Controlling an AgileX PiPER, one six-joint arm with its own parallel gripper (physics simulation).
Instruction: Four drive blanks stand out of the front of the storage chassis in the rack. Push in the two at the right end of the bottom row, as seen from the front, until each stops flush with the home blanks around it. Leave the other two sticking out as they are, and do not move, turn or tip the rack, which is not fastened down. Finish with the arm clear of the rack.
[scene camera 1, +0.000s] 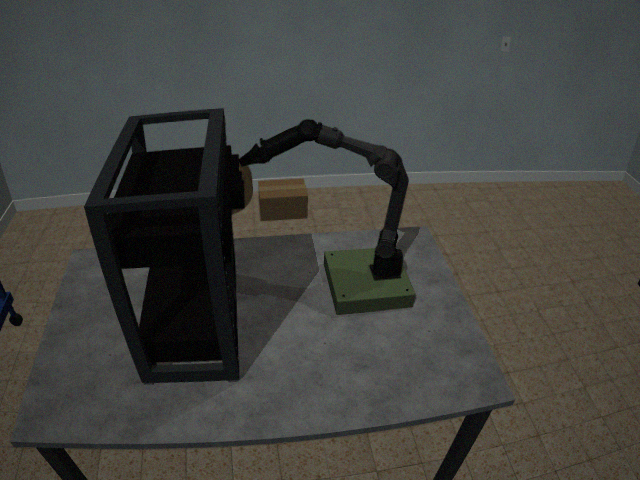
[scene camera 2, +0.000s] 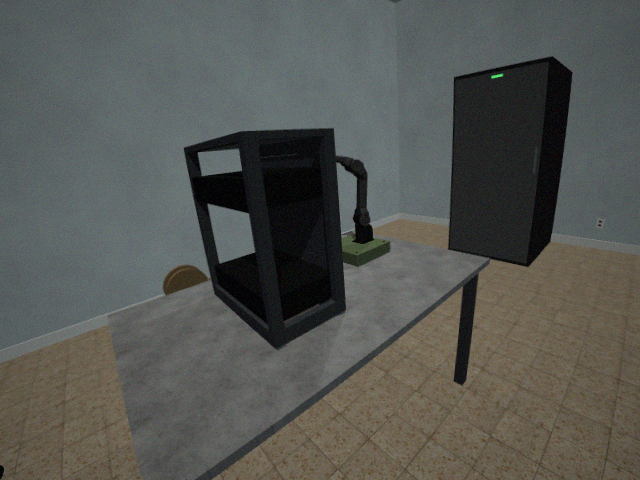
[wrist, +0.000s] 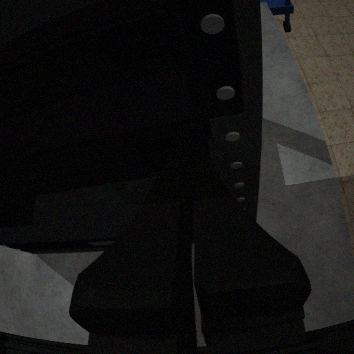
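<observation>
The dark rack (scene camera 1: 212, 289) (scene camera 2: 263, 232) (wrist: 251, 100) stands upright on the table, with the black storage chassis (scene camera 1: 168, 167) (scene camera 2: 222, 191) in its upper part. Dark drive blanks (scene camera 1: 238, 191) stand out from the chassis front in scene camera 1; they merge in shadow, so I cannot tell them apart or how deep each one sits. My gripper (scene camera 1: 241, 163) (wrist: 188, 164) is shut and empty, its tips pointing down at the chassis front, close to it. Contact cannot be told. In the wrist view the fingers hide what lies under the tips, left of the column of round screw heads (wrist: 232, 136).
The arm's green base (scene camera 1: 361, 299) (scene camera 2: 364, 253) stands on the grey table (scene camera 1: 336, 372) (scene camera 2: 222, 392) in front of the rack. A cardboard box (scene camera 1: 282, 201) is beyond the table. A tall dark cabinet (scene camera 2: 498, 165) stands near the far wall.
</observation>
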